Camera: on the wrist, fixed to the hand. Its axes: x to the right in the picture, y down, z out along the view.
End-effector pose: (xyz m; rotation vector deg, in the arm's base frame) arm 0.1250 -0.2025 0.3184 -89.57 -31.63 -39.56
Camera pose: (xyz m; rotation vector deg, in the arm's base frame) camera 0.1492 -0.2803 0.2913 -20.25 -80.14 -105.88
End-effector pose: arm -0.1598 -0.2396 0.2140 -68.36 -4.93 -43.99
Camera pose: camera -0.1569 -0.2965 0.1498 -21.96 -44.28 -125.67
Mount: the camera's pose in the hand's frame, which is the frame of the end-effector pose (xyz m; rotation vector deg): 0.0015 0.0445 -0.0734 21.59 26.09 -86.84
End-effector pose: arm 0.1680 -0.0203 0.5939 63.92 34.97 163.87
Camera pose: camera 0.1246 -0.0870 0.5617 -9.88 72.74 91.03
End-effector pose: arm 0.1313 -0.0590 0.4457 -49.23 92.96 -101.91
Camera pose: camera 0.0728 -0.0186 0.3975 67.46 -21.99 123.47
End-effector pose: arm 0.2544 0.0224 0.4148 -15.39 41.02 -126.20
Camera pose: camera 0.2514 0.0275 0.3292 3.09 -8.32 137.92
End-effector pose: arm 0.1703 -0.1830 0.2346 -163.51 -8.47 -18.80
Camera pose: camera 0.1622 -0.2455 0.2929 -95.95 -111.57 -57.74
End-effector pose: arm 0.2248 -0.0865 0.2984 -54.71 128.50 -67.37
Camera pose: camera 0.1600 -0.0302 0.3013 103.49 -46.16 100.68
